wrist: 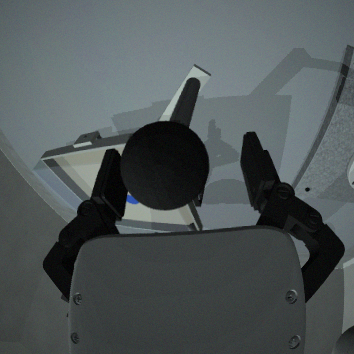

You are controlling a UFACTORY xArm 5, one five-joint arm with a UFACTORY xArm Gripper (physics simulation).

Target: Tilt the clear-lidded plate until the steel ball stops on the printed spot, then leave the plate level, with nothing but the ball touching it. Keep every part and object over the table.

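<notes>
The plate (167, 215) is a square cream tray with dark and pale edges, at the left and centre of the wrist view, partly hidden. Its printed blue spot (132, 199) shows in part between my left finger and a large black ball-shaped knob (165, 165). A dark rod (187, 102) beside a pale bar (175, 105) runs up behind the knob. My gripper (180, 153) is open, its fingers on either side of the knob, the left one much nearer. I cannot tell whether that finger touches it. The steel ball does not show. The plate's exact tilt is unclear.
A speckled grey mounting plate (332, 127) lies at the right edge. The pale blue-grey table (100, 60) has a curved edge at the lower left. Shadows of the arm and plate fall on the table around the knob and to its right.
</notes>
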